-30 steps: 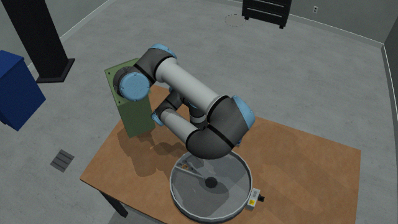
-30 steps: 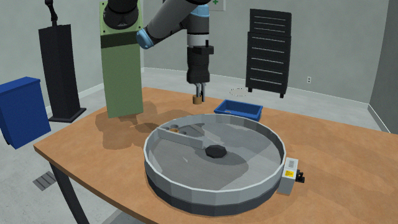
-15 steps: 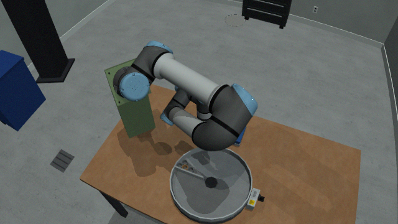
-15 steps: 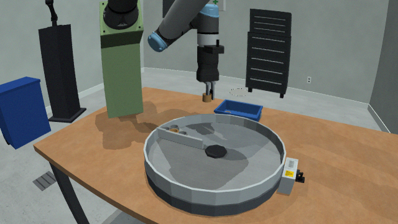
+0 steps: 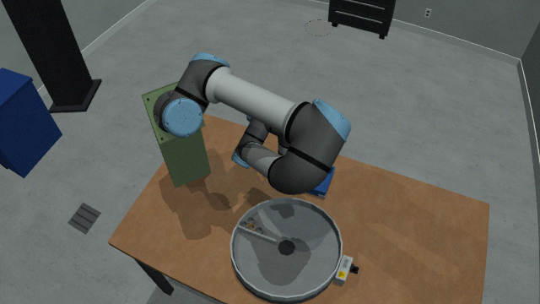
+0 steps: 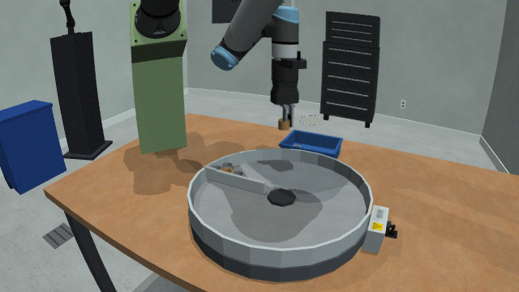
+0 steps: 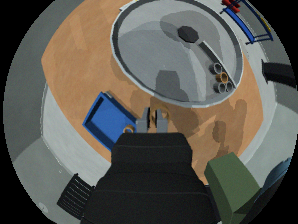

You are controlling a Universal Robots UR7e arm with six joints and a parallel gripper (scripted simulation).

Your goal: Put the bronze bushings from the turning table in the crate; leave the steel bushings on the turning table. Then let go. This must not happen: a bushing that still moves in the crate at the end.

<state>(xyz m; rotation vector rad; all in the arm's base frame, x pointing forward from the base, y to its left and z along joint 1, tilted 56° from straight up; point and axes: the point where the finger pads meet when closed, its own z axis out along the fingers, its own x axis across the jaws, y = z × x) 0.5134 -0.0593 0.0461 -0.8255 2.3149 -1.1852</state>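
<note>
The blue crate is 140 mm below my hand, 130 mm to the left of it and 90 mm ahead of it. Also, from my hand: grey turning table (230 mm to the right, 110 mm below, 10 mm behind).
</note>
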